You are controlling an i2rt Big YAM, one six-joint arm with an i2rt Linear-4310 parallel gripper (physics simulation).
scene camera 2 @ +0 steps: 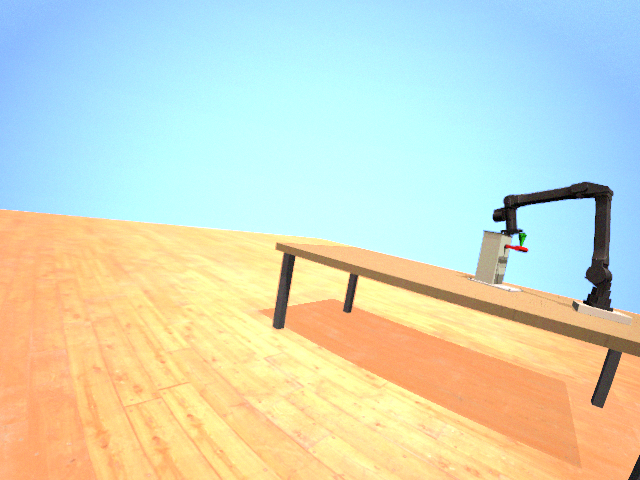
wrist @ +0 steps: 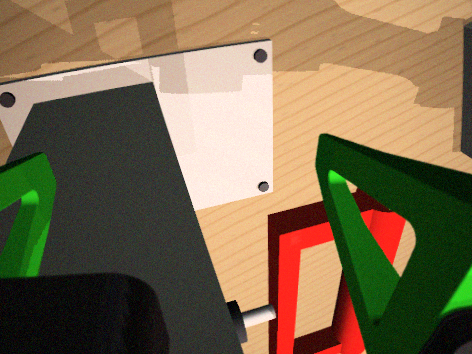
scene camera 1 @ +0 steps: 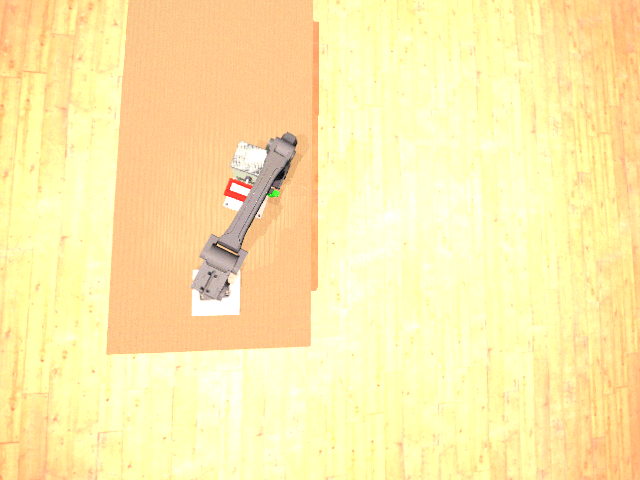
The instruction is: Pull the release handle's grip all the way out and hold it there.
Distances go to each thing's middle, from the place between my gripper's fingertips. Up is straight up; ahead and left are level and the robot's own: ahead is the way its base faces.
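White base plate (wrist: pixel 217 101): 5 cm ahead of my hand, 9 cm left of it, 20 cm below it.
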